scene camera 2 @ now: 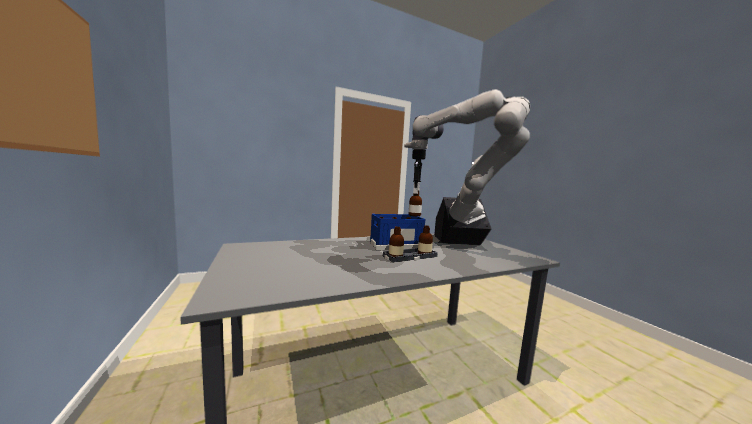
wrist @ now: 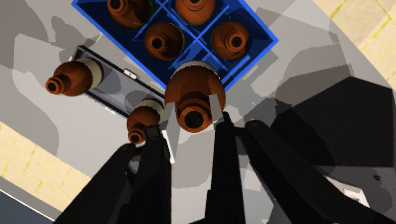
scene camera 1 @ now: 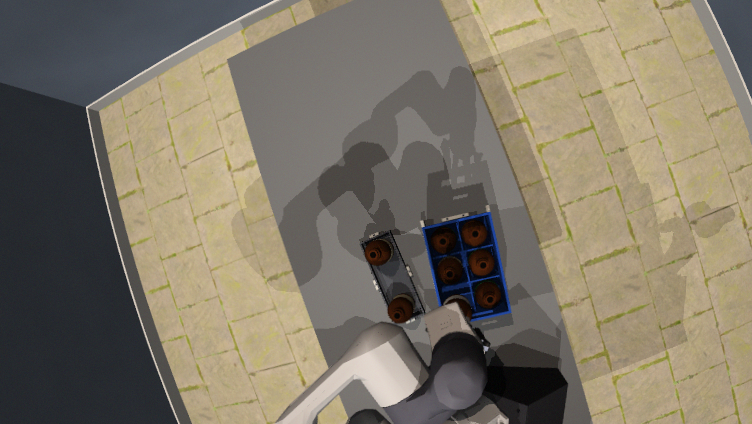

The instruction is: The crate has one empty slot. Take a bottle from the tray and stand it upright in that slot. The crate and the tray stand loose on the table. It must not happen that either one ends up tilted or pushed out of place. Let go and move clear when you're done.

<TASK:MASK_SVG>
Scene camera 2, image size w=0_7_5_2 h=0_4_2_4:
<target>blue crate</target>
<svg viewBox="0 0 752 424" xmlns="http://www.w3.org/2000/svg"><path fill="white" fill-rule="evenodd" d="M372 214L370 242L373 239L376 245L389 245L389 239L394 234L394 228L400 227L404 244L418 244L419 235L423 232L423 226L418 217L409 216L409 214Z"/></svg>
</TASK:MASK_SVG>
